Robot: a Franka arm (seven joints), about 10 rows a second.
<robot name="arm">
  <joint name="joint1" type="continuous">
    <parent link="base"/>
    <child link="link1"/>
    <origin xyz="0 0 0.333"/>
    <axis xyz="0 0 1"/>
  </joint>
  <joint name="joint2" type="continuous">
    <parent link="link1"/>
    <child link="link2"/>
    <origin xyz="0 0 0"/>
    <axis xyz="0 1 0"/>
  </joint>
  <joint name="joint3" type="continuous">
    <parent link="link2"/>
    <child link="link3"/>
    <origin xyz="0 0 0.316"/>
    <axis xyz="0 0 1"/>
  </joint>
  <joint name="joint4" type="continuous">
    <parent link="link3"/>
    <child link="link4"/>
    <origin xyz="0.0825 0 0"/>
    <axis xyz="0 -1 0"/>
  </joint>
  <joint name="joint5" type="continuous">
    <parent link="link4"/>
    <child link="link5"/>
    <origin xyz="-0.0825 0 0.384"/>
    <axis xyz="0 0 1"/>
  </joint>
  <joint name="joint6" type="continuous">
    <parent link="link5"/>
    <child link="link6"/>
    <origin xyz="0 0 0"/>
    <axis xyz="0 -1 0"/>
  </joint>
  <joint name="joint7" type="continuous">
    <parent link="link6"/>
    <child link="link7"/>
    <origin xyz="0.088 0 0"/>
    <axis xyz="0 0 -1"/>
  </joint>
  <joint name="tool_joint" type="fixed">
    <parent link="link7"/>
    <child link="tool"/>
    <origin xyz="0 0 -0.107" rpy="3.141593 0 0"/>
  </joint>
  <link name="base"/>
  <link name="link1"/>
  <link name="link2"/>
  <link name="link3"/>
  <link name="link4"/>
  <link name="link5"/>
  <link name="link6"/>
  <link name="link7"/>
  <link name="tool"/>
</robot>
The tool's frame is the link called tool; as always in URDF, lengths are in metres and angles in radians. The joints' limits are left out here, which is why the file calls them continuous.
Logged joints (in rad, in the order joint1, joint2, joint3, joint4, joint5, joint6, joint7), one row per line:
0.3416 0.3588 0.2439 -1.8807 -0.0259 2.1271 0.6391
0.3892 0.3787 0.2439 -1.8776 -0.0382 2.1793 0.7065
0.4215 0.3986 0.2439 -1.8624 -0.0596 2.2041 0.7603
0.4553 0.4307 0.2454 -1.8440 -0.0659 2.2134 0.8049
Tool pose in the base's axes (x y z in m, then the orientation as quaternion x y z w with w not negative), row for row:
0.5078 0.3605 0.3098 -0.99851 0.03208 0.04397 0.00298
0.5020 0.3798 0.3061 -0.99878 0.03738 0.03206 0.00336
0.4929 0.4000 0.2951 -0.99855 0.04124 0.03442 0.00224
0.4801 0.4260 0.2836 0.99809 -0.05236 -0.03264 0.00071
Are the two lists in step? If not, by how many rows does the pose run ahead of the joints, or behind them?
The pose runs 1 row ahead of the joints: the pose in row i belongs to the joints in row i + 1.
